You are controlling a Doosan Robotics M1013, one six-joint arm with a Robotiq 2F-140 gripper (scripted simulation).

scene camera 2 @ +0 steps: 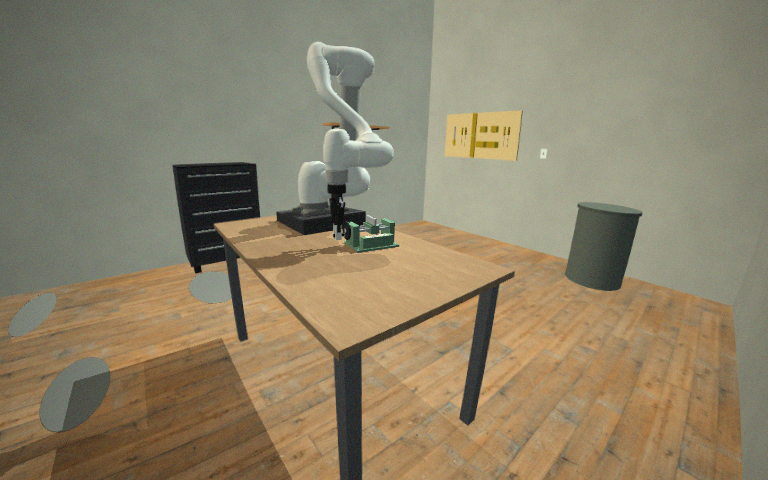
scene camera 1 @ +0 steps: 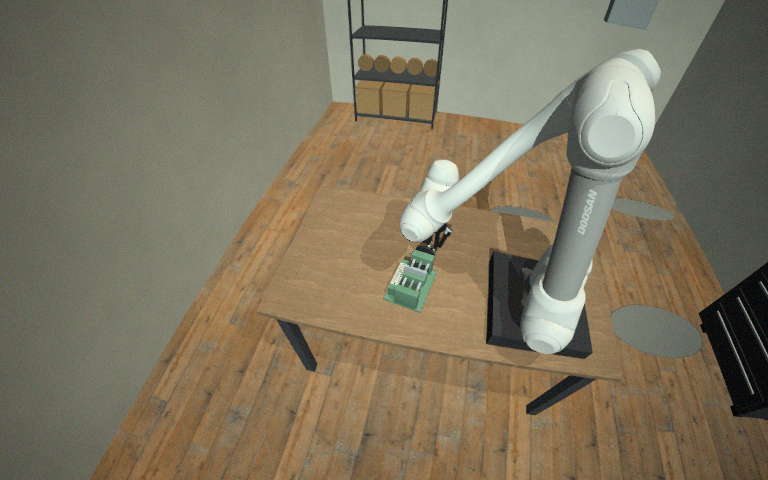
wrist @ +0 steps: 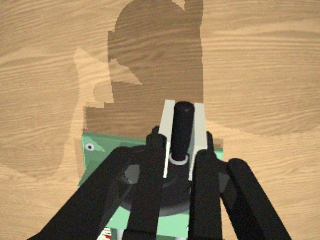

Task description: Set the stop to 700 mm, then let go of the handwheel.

The pictures show: my gripper and a black crank handle.
